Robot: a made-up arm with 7 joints. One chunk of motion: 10 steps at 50 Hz.
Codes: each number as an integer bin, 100 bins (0 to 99) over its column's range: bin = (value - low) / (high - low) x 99, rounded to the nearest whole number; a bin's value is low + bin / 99 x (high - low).
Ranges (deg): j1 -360..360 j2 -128.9..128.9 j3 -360..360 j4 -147.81..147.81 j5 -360..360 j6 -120.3..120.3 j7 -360..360
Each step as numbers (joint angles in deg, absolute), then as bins.
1 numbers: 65.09 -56.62 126.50 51.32 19.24 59.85 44.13
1 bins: 58 28 67 67 52 74 56
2 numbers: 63.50 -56.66 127.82 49.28 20.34 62.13 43.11
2 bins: 58 28 67 66 52 75 55
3 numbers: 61.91 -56.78 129.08 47.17 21.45 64.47 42.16
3 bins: 58 28 67 65 52 76 55
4 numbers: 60.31 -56.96 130.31 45.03 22.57 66.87 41.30
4 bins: 58 28 67 65 53 77 55
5 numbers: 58.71 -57.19 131.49 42.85 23.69 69.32 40.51
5 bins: 58 28 68 64 53 78 55
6 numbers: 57.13 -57.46 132.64 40.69 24.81 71.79 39.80
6 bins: 57 27 68 63 53 79 55
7 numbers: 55.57 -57.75 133.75 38.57 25.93 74.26 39.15
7 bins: 57 27 68 62 53 80 55
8 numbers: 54.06 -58.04 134.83 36.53 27.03 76.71 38.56
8 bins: 57 27 68 62 53 81 55
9 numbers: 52.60 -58.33 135.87 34.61 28.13 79.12 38.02
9 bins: 57 27 68 61 53 82 55
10 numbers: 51.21 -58.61 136.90 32.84 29.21 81.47 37.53
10 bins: 57 27 68 60 54 83 55
